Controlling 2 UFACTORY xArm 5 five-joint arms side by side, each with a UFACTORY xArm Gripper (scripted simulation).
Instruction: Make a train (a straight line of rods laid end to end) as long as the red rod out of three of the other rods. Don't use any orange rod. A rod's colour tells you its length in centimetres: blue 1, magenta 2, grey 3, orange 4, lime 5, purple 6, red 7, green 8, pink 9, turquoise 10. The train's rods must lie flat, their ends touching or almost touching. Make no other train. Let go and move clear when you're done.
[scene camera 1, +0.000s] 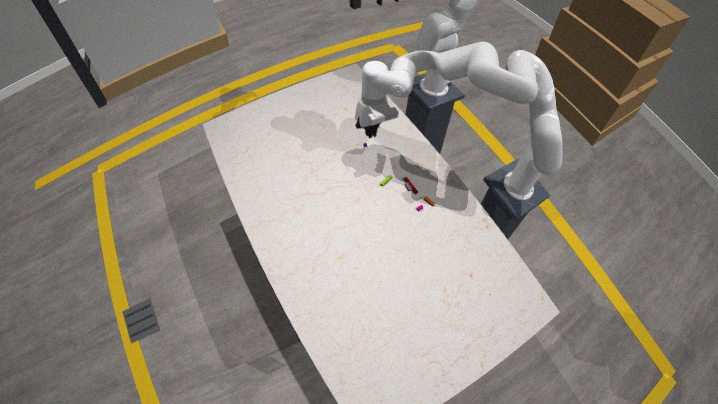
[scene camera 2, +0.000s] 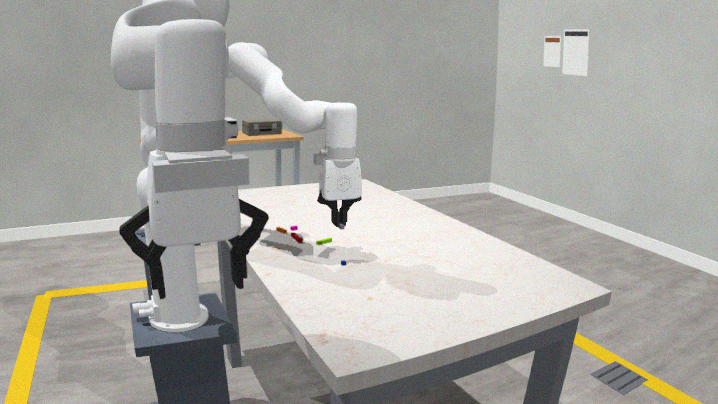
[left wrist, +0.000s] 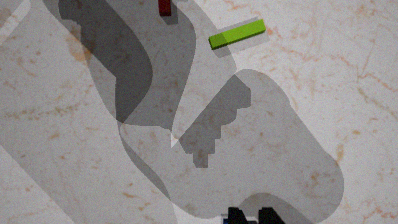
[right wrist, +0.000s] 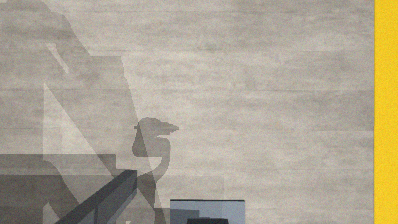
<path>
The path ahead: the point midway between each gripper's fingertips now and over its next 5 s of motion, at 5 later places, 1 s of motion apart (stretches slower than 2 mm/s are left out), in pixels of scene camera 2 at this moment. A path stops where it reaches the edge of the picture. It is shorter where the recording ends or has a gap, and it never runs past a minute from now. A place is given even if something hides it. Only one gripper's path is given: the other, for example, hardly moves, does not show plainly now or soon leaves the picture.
My left gripper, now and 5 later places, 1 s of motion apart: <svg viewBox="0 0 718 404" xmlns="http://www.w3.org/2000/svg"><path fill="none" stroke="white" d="M339 225L339 253L339 257L339 258L340 225L335 218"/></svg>
</path>
